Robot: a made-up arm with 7 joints.
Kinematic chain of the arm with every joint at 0, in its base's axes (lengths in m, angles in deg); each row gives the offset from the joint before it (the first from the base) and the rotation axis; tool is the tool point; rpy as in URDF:
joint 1: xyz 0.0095 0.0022 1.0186 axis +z
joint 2: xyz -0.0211 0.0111 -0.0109 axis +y
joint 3: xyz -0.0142 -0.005 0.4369 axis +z
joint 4: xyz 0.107 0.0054 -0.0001 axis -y
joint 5: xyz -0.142 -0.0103 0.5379 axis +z
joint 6: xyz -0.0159 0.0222 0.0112 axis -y
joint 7: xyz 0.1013 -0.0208 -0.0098 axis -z
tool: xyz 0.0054 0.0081 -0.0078 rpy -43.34 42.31 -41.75
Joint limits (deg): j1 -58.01..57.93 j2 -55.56..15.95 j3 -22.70..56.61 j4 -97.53..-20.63 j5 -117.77..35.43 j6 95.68..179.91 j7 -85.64..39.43
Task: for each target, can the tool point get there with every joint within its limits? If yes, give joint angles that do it. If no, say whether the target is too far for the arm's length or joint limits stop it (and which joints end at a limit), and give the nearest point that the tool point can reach.
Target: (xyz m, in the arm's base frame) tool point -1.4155 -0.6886 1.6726
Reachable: no: too far | nearest point -0.8327 -0.4061 1.6368 | short by 0.649 m
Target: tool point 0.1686 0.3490 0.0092
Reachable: no: joint limits stop it (at a limit: joint 1, joint 2, joint 4, joint 5) | nearest point 0.3657 0.6660 1.2424 | short by 1.288 m
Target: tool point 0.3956 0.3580 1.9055
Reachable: yes | joints 46.55 7.74 -16.53 -51.48 -45.92 173.24 -46.56
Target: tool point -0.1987 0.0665 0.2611
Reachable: no: joint limits stop it (at a limit: joint 1, joint 2, joint 4, joint 5, joint 6) | nearest point -0.1449 0.7235 1.3063 | short by 1.236 m
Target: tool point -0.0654 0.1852 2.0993
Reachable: yes | joints -10.84 -23.60 26.54 -45.10 22.80 134.75 -41.33
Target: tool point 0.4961 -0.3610 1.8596
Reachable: yes | joints -27.26 0.13 -12.89 -68.59 -34.42 126.04 27.23
